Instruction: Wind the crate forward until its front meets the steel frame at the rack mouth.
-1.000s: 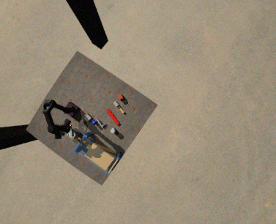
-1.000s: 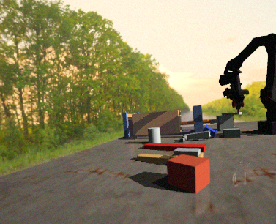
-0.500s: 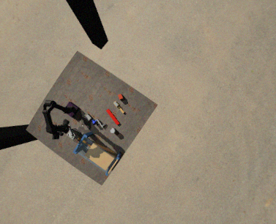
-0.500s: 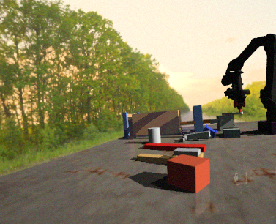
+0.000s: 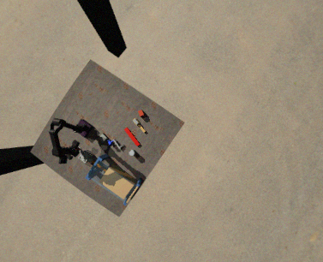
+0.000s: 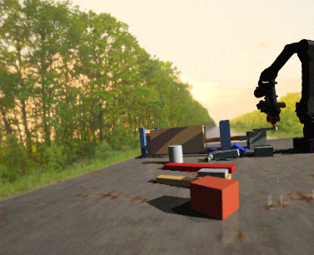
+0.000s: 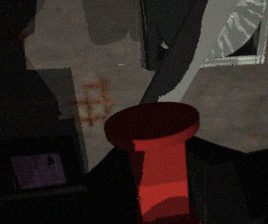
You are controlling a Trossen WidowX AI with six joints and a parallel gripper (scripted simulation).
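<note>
Now: gripper tip 30 mm short of the winch handle with red grip, 20 mm to the left of it and 10 mm above it. From my gripper tip the other things lie so: dark block: 110 mm ahead, 220 mm to the left, 100 mm below; red knob: 20 mm above; winch: 70 mm ahead, 60 mm to the right, 80 mm below.
</note>
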